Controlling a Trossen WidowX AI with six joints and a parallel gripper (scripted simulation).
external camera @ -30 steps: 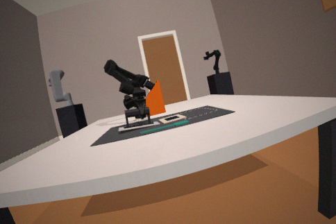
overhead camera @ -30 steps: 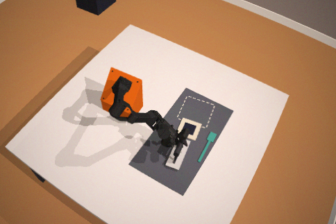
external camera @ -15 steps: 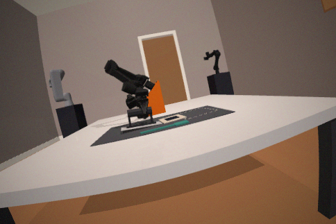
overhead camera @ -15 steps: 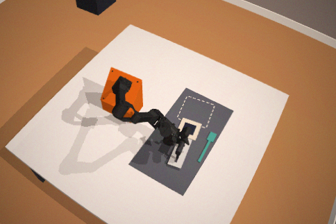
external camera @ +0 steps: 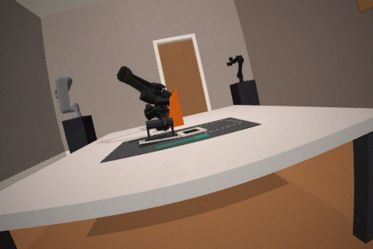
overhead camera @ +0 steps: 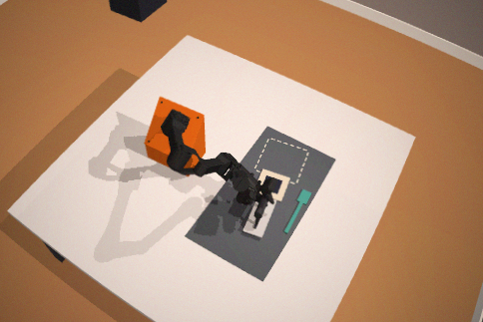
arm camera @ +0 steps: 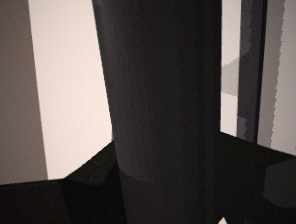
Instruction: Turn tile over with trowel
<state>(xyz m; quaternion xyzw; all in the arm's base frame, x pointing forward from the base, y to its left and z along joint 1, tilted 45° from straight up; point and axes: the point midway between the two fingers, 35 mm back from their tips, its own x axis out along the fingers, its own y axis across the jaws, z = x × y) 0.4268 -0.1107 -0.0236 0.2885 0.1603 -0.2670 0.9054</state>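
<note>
The grey mat is 70 mm below my gripper tip, 60 mm to the left of it and 50 mm behind it. The rest, counted from my gripper tip: cream tile: 110 mm to the left, 50 mm below, 50 mm behind; teal trowel: 90 mm ahead, 80 mm to the left, 50 mm below.
</note>
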